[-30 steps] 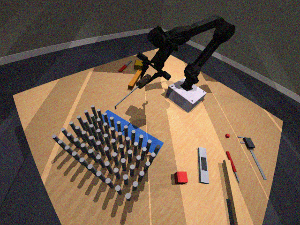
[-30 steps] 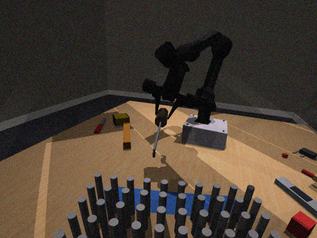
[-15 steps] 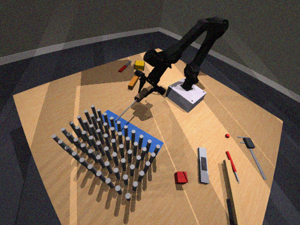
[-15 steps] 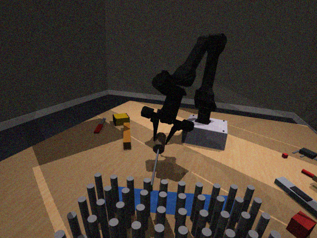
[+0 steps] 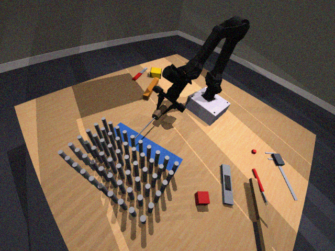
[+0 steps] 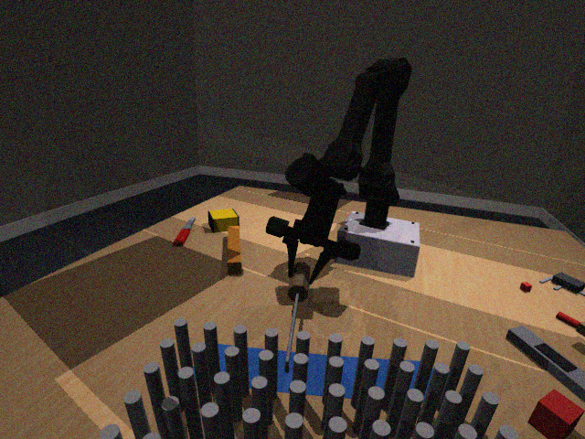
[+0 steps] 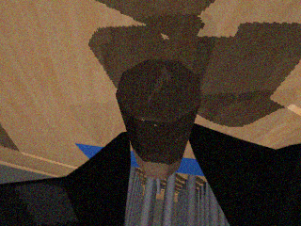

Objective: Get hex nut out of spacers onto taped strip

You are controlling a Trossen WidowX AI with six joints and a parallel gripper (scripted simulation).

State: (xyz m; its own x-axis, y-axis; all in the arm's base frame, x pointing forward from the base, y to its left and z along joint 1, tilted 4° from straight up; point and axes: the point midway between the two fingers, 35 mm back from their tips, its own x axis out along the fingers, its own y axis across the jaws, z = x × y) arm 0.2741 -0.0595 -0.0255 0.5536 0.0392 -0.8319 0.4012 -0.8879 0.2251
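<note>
Now: the blue taped strip 160 mm ahead of my gripper tip, 110 mm to the left of it and 40 mm below it. Also, from my gripper tip: orange handle 90 mm behind, 240 mm to the right, 30 mm below; red block 100 mm ahead, 420 mm to the left, 20 mm below; hook tool 100 mm ahead, 40 mm to the left, 10 mm below.
</note>
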